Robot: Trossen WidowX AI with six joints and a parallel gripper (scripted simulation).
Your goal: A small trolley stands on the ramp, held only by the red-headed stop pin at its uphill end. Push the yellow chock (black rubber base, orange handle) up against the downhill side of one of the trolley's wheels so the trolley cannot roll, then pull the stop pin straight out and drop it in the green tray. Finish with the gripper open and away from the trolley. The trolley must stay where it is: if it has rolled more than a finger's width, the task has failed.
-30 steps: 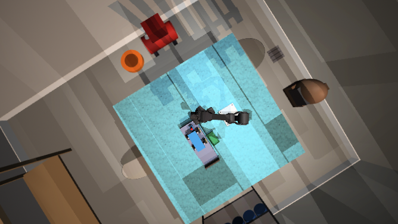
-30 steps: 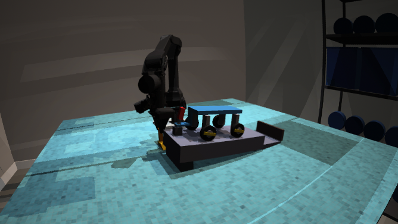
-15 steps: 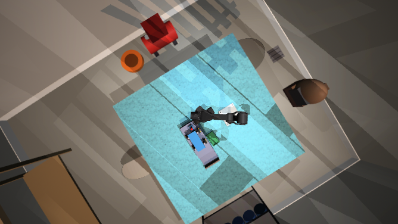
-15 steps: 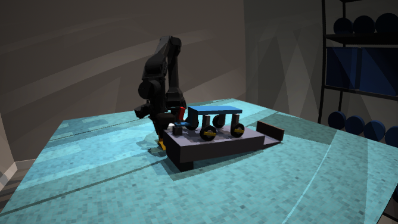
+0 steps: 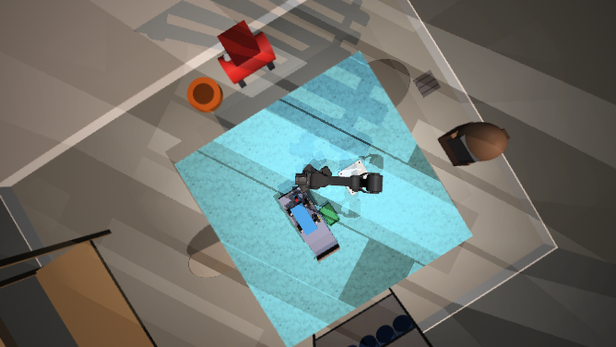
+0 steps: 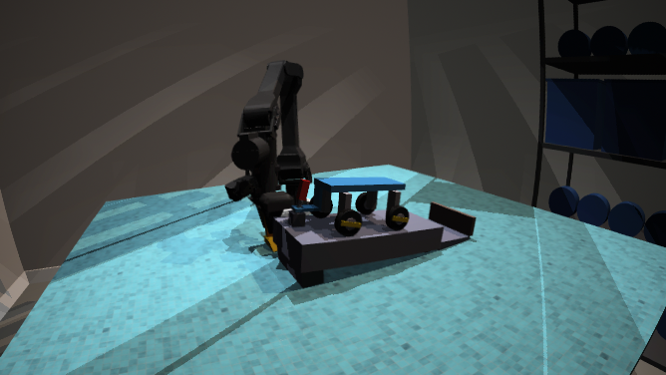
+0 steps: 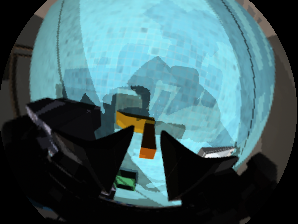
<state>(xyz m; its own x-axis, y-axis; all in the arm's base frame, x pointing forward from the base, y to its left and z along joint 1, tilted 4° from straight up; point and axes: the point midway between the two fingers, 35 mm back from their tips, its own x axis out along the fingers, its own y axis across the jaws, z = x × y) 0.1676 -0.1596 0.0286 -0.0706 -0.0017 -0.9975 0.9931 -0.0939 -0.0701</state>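
The red-headed stop pin is 140 mm ahead of my gripper tip, 10 mm to the left of it and 100 mm above it. Also, from my gripper tip: blue-topped trolley: 170 mm ahead, 120 mm to the left, 80 mm above; yellow chock: 20 mm ahead, 10 mm below; grey ramp: 170 mm ahead, 130 mm to the left, 20 mm above.
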